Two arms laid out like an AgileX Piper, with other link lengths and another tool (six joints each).
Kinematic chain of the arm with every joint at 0, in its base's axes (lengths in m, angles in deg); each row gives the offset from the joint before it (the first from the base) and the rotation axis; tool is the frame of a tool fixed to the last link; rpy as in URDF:
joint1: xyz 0 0 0.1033 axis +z
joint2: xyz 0 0 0 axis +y
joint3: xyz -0.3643 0 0.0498 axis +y
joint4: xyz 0.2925 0 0.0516 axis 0.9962 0 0.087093
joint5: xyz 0 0 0 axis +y
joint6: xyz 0.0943 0 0.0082 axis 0.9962 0 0.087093
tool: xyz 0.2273 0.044 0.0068 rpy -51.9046 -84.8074 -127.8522
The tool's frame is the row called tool.
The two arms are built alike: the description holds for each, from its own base.
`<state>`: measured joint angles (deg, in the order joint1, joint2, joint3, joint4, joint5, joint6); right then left.
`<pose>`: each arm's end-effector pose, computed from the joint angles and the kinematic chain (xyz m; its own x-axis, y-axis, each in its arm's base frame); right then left.
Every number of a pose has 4 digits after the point.
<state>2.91 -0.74 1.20 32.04 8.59 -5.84 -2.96 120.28 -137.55 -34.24 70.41 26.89</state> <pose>0.2412 0.0830 0.1898 0.1376 -0.4895 0.8611 0.0882 -0.8598 -0.5029 0.6936 -0.1677 0.3195 0.5511 -0.3093 0.7750 -0.6184 -0.7749 0.1305</pose>
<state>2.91 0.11 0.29 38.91 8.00 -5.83 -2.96 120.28 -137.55 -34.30 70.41 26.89</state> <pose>0.2415 0.0844 0.2071 0.1367 -0.5890 0.7965 0.0930 -0.7929 -0.6023 0.6936 -0.1680 0.3196 0.5510 -0.3088 0.7753 -0.6187 -0.7745 0.1313</pose>
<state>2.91 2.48 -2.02 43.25 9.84 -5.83 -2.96 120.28 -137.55 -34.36 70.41 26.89</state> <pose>0.2415 0.0928 0.2195 0.1758 -0.6407 0.7474 0.0955 -0.7445 -0.6607 0.6935 -0.1683 0.3197 0.5509 -0.3083 0.7755 -0.6190 -0.7742 0.1321</pose>
